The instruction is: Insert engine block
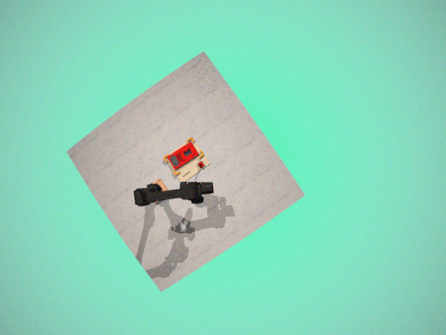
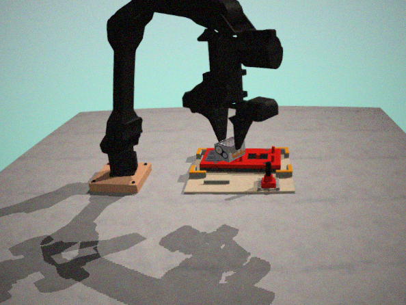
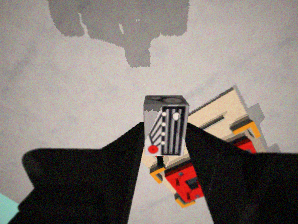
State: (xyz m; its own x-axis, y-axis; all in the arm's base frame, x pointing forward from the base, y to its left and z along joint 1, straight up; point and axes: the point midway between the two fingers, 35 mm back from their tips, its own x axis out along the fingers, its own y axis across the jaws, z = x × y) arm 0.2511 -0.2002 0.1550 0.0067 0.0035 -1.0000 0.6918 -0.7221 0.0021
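The beige baseplate is 5 cm ahead of my gripper tip, 20 cm to the left of it and 13 cm below it. The rest, counted from my gripper tip: grey engine block 1 cm below; black upright peg 9 cm ahead, 10 cm to the left, 11 cm below.
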